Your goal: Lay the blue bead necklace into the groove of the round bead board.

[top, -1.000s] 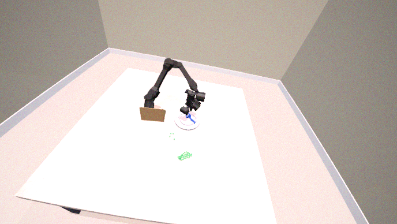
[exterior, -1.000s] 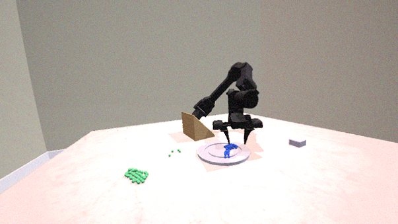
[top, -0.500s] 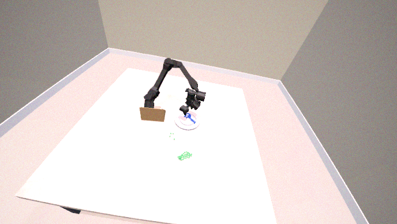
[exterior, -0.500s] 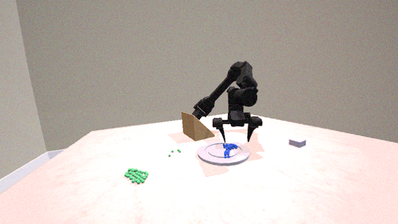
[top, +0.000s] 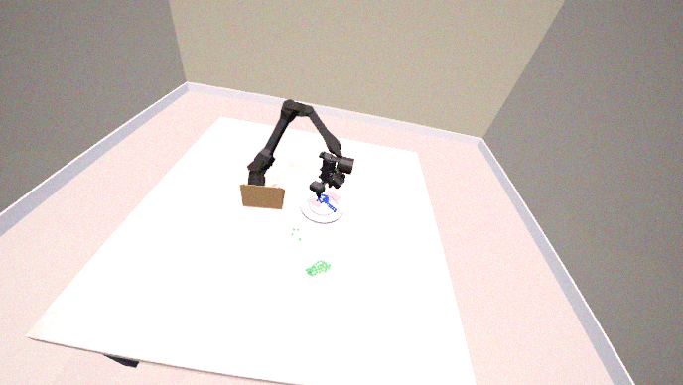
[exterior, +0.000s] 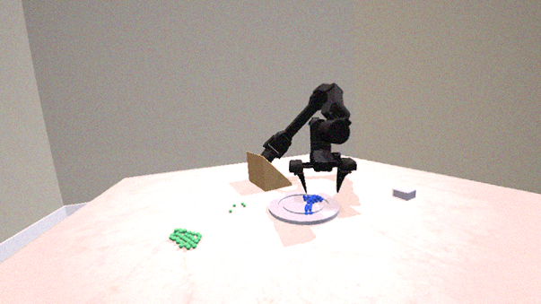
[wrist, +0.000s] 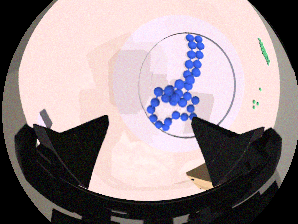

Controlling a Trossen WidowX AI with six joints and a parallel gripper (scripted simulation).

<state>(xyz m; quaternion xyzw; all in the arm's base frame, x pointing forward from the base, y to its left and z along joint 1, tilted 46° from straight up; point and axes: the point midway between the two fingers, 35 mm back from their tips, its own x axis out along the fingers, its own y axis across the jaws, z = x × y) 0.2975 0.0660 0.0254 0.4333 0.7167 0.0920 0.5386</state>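
My gripper tip is 70 mm to the left of the round white bead board and 20 mm above it. Round my gripper tip: small grey block (110 mm ahead, 230 mm to the left, 20 mm below).
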